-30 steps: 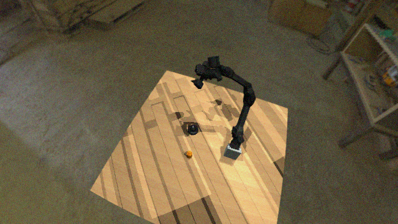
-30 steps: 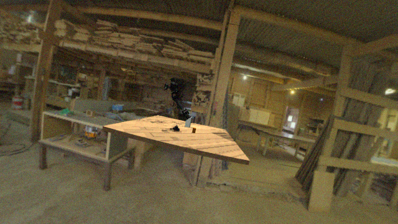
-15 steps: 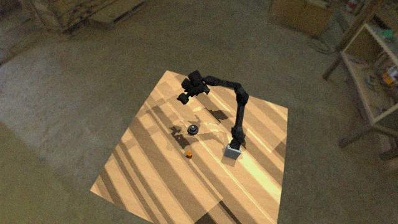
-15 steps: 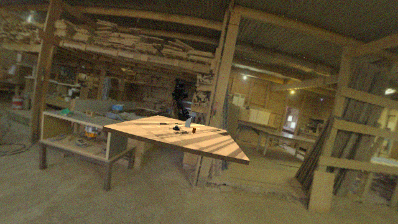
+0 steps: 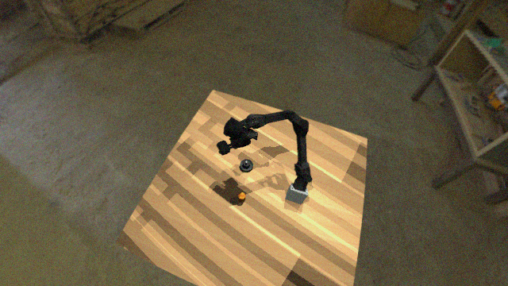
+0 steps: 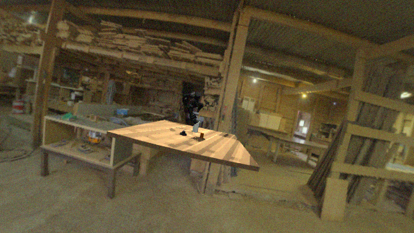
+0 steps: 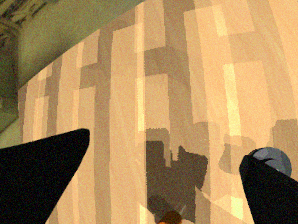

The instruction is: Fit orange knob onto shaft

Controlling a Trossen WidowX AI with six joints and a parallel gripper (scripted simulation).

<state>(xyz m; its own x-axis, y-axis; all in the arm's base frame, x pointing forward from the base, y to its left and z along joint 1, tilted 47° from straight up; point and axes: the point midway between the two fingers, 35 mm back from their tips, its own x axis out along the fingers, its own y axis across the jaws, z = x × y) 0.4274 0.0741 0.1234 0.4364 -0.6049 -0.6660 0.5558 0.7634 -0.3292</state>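
The orange knob is 24 cm below my gripper tip, 13 cm to the left of it and 13 cm behind it. Round my gripper tip: dark pedestal (25 cm below, 10 cm behind, 9 cm to the right).
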